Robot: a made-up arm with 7 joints. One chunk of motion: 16 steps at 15 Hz.
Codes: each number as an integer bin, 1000 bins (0 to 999) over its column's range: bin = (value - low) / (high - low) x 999, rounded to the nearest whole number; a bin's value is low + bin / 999 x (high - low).
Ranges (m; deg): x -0.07..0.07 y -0.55..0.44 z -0.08..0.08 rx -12..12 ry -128..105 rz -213..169
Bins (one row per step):
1: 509 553 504 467 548 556
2: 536 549 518 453 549 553
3: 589 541 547 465 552 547
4: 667 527 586 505 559 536
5: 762 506 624 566 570 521
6: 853 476 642 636 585 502
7: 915 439 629 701 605 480
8: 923 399 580 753 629 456
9: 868 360 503 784 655 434
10: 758 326 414 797 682 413
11: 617 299 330 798 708 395
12: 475 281 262 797 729 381
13: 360 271 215 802 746 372
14: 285 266 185 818 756 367
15: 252 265 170 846 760 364
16: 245 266 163 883 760 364
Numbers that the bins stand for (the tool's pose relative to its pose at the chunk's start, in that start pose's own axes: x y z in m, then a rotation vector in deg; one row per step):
1: 0.0013 -0.0020 0.0007 -0.78 -0.19 -0.40
2: 0.0051 -0.0059 0.0030 -1.12 0.05 -1.54
3: 0.0125 -0.0139 0.0076 -0.83 0.74 -3.84
4: 0.0235 -0.0277 0.0139 0.13 2.38 -8.04
5: 0.0368 -0.0486 0.0199 1.60 4.94 -13.78
6: 0.0495 -0.0783 0.0228 3.28 8.44 -21.04
7: 0.0582 -0.1150 0.0207 4.84 13.11 -29.46
8: 0.0593 -0.1546 0.0129 6.09 18.70 -38.63
9: 0.0516 -0.1932 0.0006 6.83 24.77 -47.05
10: 0.0362 -0.2269 -0.0137 7.15 31.07 -55.08
11: 0.0165 -0.2537 -0.0271 7.17 37.13 -61.96
12: -0.0034 -0.2715 -0.0380 7.15 42.03 -67.31
13: -0.0195 -0.2814 -0.0456 7.27 45.99 -70.75
14: -0.0301 -0.2864 -0.0504 7.65 48.32 -72.67
15: -0.0347 -0.2874 -0.0528 8.32 49.26 -73.81
16: -0.0357 -0.2864 -0.0539 9.21 49.26 -73.81

